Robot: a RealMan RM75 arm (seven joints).
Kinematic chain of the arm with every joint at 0, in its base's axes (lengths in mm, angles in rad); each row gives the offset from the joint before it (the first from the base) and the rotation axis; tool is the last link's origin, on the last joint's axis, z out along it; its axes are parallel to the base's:
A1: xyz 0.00 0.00 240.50 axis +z
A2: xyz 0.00 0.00 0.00 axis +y
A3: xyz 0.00 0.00 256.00 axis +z
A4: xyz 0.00 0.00 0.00 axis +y
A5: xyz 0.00 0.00 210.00 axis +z
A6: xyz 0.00 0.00 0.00 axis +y
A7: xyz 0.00 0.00 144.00 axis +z
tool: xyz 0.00 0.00 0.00
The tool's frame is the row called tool.
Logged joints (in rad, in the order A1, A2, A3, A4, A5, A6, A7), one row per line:
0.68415 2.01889 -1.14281 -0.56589 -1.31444 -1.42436 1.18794
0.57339 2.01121 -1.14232 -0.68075 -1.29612 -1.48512 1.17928
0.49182 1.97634 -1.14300 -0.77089 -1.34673 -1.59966 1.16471
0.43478 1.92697 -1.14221 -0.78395 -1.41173 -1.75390 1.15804
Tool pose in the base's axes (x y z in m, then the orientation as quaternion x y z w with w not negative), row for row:
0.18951 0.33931 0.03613 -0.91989 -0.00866 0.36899 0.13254
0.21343 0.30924 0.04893 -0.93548 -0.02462 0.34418 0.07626
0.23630 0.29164 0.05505 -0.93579 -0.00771 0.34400 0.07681
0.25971 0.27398 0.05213 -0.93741 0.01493 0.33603 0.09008
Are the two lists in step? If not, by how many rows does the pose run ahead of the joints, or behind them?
The pose runs 2 rows ahead of the joints: the pose in row i belongs to the joints in row i + 2.
